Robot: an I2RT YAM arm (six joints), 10 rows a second.
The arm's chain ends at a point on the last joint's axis. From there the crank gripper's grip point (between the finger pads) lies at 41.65 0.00 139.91 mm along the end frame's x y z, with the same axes.
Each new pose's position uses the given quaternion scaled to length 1; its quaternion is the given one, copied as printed.
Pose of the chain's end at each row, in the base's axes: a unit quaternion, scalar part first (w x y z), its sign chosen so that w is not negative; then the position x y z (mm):
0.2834, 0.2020, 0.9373, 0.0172, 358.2, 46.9, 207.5
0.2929, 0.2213, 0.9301, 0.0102, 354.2, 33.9, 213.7
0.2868, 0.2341, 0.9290, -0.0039, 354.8, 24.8, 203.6
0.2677, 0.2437, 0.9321, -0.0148, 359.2, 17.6, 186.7
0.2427, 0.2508, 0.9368, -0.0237, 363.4, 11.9, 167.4
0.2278, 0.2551, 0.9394, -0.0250, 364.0, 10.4, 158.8
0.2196, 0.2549, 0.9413, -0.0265, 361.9, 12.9, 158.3
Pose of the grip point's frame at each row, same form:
0.2834, 0.2020, 0.9373, 0.0172, 401.9, 51.6, 68.3
0.2929, 0.2213, 0.9301, 0.0102, 400.6, 35.8, 75.3
0.2868, 0.2341, 0.9290, -0.0039, 398.9, 23.0, 64.4
0.2677, 0.2437, 0.9321, -0.0148, 397.3, 14.1, 45.8
0.2427, 0.2508, 0.9368, -0.0237, 393.9, 7.7, 24.7
0.2278, 0.2551, 0.9394, -0.0250, 390.2, 7.1, 15.2
0.2196, 0.2549, 0.9413, -0.0265, 385.6, 9.8, 14.3

